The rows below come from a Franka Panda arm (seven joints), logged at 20 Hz.
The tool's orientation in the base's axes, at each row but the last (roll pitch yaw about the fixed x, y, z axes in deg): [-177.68, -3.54, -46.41]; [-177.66, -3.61, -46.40]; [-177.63, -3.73, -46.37]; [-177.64, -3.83, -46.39]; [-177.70, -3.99, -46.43]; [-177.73, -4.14, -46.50]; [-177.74, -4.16, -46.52]
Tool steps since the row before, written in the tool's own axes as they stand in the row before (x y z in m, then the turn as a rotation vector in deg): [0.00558, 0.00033, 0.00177, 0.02, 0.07, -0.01]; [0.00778, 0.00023, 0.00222, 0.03, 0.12, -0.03]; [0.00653, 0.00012, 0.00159, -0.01, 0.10, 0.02]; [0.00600, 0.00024, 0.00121, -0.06, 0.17, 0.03]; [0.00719, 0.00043, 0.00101, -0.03, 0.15, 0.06]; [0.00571, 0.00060, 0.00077, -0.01, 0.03, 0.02]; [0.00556, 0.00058, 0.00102, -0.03, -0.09, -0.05]
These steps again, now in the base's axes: [0.00373, -0.00429, -0.00143, -0.04, -0.06, 0.01]; [0.00535, -0.00582, -0.00173, -0.07, -0.10, 0.03]; [0.00453, -0.00483, -0.00117, -0.08, -0.06, -0.02]; [0.00405, -0.00452, -0.00082, -0.16, -0.07, -0.04]; [0.00471, -0.00552, -0.00052, -0.12, -0.08, -0.07]; [0.00355, -0.00456, -0.00038, -0.03, -0.01, -0.02]; [0.00348, -0.00445, -0.00064, 0.04, 0.09, 0.05]
